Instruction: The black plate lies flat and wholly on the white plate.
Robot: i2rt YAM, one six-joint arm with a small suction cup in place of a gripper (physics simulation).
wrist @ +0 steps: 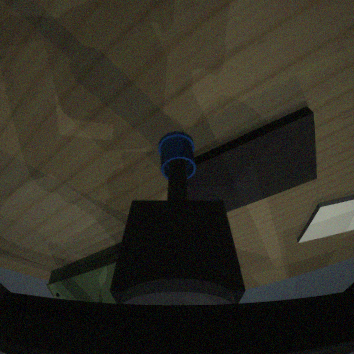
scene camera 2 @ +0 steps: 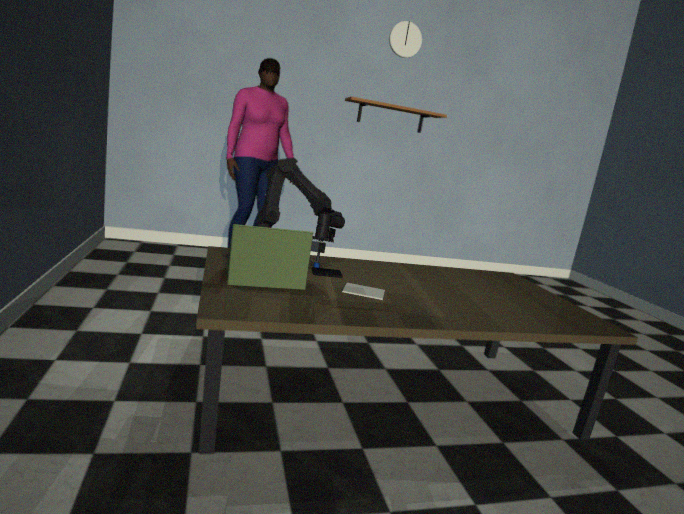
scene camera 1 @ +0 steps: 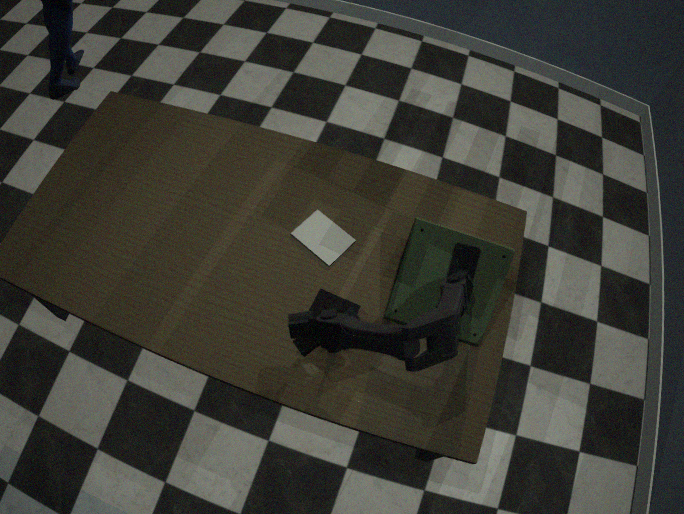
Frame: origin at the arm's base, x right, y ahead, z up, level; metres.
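Seen in the pictures: hand, its tool point: [wrist: 177,146] [scene camera 2: 316,269]; arm's base, origin of its link: [scene camera 2: 263,244] [scene camera 1: 459,280].
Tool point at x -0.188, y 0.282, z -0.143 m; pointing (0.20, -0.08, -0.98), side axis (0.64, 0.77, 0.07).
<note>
Offsets run from my tool point to a thing's top centre. Level surfaces: height alone.
The black plate {dx +0.066, dy +0.031, dz +0.013 m} [scene camera 1: 334,302] [scene camera 2: 329,272] [wrist: 260,160] lies flat on the wooden table, apart from the white plate. In scene camera 1 it is partly covered by the arm. The white plate {dx +0.288, dy +0.123, dz +0.009 m} [scene camera 1: 323,237] [scene camera 2: 363,291] [wrist: 331,220] lies flat on the table, with no plate on it. My gripper, a small blue suction cup [scene camera 2: 316,266] [wrist: 176,142], is low by one edge of the black plate and holds nothing. In the wrist view the cup partly overlaps the plate's left end; whether it touches the plate cannot be told. The arm hides the cup in scene camera 1.
The arm's base stands on a green block [scene camera 1: 423,265] [scene camera 2: 269,257] [wrist: 87,285] at one end of the table {dz +0.003 m} [scene camera 1: 165,221] [scene camera 2: 442,303]. A person in a pink top [scene camera 2: 258,121] stands behind the arm. A shelf [scene camera 2: 395,106] hangs on the wall.
</note>
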